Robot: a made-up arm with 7 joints.
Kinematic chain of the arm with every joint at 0, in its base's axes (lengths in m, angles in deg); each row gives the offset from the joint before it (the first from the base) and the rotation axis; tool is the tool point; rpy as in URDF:
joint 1: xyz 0 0 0.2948 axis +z
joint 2: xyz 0 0 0 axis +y
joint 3: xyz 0 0 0.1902 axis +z
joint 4: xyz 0.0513 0 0 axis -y
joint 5: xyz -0.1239 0 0.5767 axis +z
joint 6: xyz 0 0 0 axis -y
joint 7: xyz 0.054 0 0 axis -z
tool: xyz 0 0 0 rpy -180 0 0
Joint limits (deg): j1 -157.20..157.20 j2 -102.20..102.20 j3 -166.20..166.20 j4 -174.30..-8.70 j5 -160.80..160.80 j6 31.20..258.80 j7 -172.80..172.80
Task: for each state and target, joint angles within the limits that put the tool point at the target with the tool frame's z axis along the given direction. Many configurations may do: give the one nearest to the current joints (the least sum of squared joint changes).
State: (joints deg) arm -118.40 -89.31 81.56 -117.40 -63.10 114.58 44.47
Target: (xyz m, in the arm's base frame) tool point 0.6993 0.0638 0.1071 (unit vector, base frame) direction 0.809 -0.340 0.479
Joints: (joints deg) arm -106.48 -98.39 99.14 -93.57 -78.92 142.85 44.47
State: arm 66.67 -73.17 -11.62 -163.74 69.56 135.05 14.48
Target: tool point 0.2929 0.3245 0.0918 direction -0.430 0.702 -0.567
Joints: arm 62.75 -34.55 -17.99 -173.64 68.60 133.18 14.48
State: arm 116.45 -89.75 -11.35 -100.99 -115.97 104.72 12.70
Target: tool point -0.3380 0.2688 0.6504 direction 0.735 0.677 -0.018
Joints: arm 139.84 -70.55 2.46 -149.32 -88.27 81.49 12.70
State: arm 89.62 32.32 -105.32 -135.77 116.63 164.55 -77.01
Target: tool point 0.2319 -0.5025 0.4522 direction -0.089 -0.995 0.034
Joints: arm 45.20 54.52 -109.59 -128.77 89.20 193.46 -77.01
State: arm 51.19 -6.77 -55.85 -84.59 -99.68 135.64 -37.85
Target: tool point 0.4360 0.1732 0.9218 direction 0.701 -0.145 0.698
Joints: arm 62.14 -2.34 -43.56 -55.28 -120.71 156.60 -37.85
